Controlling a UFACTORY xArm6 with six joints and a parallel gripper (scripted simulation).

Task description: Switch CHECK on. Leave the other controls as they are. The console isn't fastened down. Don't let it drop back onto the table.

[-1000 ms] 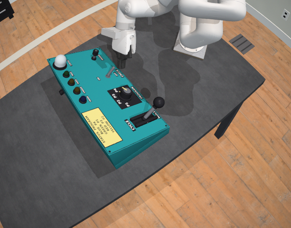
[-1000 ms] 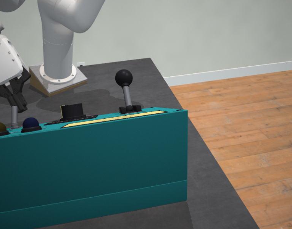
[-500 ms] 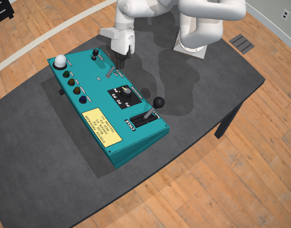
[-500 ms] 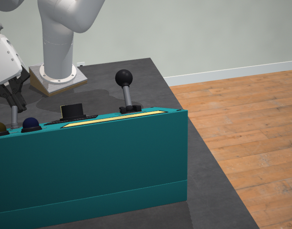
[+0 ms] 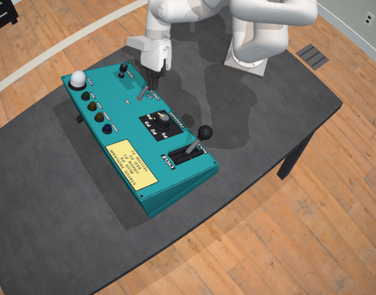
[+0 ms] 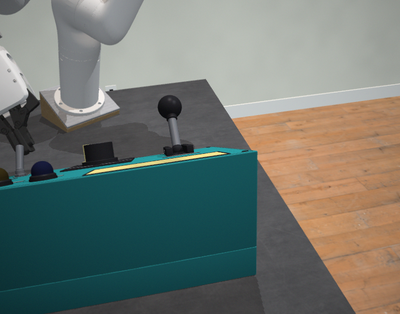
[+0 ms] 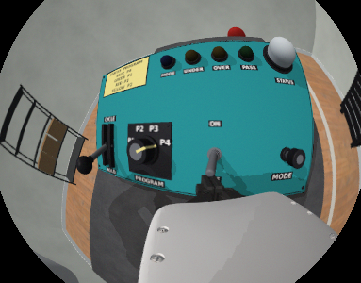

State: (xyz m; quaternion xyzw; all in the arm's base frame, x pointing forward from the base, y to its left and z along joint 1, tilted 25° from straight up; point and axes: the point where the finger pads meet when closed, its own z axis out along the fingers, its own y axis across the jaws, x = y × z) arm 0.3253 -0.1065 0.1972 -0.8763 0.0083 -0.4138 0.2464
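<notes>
My hand is 4 cm short of the check toggle and 2 cm above it. Also, from my hand: teal console (8 cm ahead, 6 cm to the left, 3 cm below); mode knob (3 cm ahead, 12 cm to the right, 1 cm below); program dial (6 cm ahead, 11 cm to the left, 1 cm below).
</notes>
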